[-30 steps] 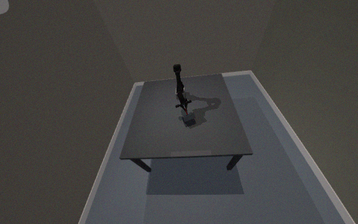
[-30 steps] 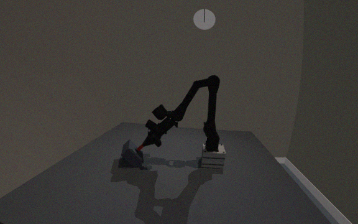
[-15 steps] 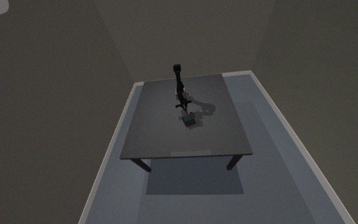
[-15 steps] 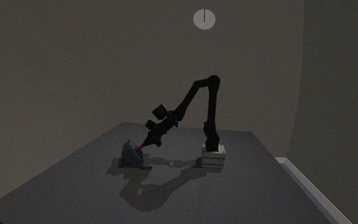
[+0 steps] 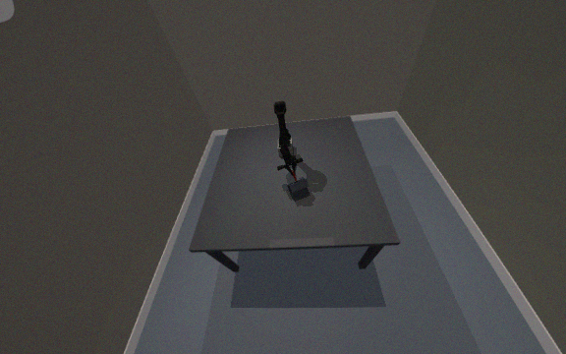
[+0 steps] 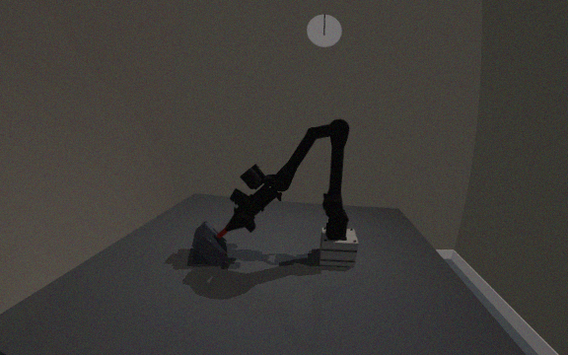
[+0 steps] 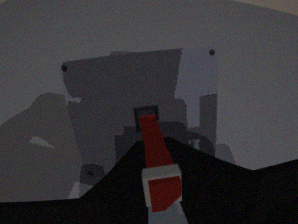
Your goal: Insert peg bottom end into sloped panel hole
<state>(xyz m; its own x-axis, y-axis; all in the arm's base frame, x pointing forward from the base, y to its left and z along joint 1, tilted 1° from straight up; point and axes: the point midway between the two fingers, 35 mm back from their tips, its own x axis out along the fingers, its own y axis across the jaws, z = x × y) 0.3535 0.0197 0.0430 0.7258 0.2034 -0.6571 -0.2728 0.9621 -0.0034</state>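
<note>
The sloped panel lies 6 cm ahead of my gripper tip, 5 cm below it and 2 cm to the left of it. Round my gripper tip: red peg (1 cm behind, 1 cm above).
</note>
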